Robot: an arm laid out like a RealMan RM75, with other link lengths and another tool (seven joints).
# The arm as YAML. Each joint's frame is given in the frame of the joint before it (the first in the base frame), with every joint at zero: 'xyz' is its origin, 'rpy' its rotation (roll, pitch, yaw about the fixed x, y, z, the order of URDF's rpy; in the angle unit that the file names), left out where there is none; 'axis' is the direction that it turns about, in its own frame. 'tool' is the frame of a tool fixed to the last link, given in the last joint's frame.
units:
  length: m
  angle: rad
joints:
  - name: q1
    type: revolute
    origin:
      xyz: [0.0, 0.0, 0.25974]
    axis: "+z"
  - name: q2
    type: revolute
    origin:
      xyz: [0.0, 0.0, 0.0]
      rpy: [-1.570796, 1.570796, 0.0]
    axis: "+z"
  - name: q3
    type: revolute
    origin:
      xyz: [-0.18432, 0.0, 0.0]
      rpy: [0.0, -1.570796, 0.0]
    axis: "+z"
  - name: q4
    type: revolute
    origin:
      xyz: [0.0, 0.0, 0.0]
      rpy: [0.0, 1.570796, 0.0]
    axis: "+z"
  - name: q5
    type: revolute
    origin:
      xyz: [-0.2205, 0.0, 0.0]
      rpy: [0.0, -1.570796, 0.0]
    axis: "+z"
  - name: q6
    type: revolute
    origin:
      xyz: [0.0, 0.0, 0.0]
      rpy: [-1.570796, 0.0, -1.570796]
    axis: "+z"
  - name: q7
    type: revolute
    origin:
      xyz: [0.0, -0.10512, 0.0]
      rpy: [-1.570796, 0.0, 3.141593]
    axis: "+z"
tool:
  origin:
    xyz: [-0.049, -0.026, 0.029]
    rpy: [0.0, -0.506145, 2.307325]
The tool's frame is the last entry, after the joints.
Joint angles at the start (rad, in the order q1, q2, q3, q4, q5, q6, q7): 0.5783 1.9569 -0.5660 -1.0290 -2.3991 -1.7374 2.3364
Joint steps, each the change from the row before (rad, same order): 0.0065 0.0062 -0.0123 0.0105 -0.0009 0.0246 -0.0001; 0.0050 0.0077 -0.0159 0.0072 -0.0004 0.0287 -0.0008; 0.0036 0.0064 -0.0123 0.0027 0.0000 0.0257 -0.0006; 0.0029 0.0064 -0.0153 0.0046 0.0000 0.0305 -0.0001; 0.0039 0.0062 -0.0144 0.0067 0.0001 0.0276 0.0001; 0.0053 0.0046 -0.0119 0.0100 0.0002 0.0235 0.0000; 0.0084 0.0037 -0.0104 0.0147 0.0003 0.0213 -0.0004; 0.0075 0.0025 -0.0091 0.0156 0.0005 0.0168 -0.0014; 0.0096 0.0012 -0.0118 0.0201 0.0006 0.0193 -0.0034; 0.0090 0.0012 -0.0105 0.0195 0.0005 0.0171 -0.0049; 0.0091 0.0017 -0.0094 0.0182 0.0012 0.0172 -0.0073; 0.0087 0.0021 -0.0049 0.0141 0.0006 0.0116 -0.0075; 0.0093 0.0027 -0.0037 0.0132 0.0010 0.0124 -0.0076; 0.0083 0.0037 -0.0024 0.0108 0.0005 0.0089 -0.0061; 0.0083 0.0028 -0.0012 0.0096 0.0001 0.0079 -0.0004; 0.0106 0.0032 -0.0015 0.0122 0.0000 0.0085 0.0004
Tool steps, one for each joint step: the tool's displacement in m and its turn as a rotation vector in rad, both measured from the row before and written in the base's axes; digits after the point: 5 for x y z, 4 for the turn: -0.00082 0.00360 -0.00496 0.0028 -0.0045 0.0026; -0.00077 0.00387 -0.00532 0.0053 -0.0085 0.0046; -0.00066 0.00355 -0.00383 0.0091 -0.0088 0.0047; -0.00031 0.00383 -0.00443 0.0102 -0.0107 0.0034; -0.00059 0.00347 -0.00461 0.0070 -0.0081 0.0032; -0.00070 0.00303 -0.00438 0.0039 -0.0050 0.0025; -0.00119 0.00302 -0.00472 0.0004 -0.0021 0.0030; -0.00087 0.00217 -0.00435 -0.0027 -0.0008 0.0024; -0.00088 0.00250 -0.00493 -0.0047 -0.0029 0.0047; -0.00069 0.00203 -0.00471 -0.0055 -0.0028 0.0054; -0.00078 0.00209 -0.00457 -0.0039 -0.0029 0.0081; -0.00104 0.00164 -0.00358 -0.0036 -0.0009 0.0086; -0.00135 0.00191 -0.00354 -0.0017 -0.0003 0.0093; -0.00153 0.00134 -0.00336 -0.0032 0.0014 0.0080; -0.00179 0.00141 -0.00275 -0.0018 0.0028 0.0028; -0.00237 0.00157 -0.00337 -0.0036 0.0039 0.0029
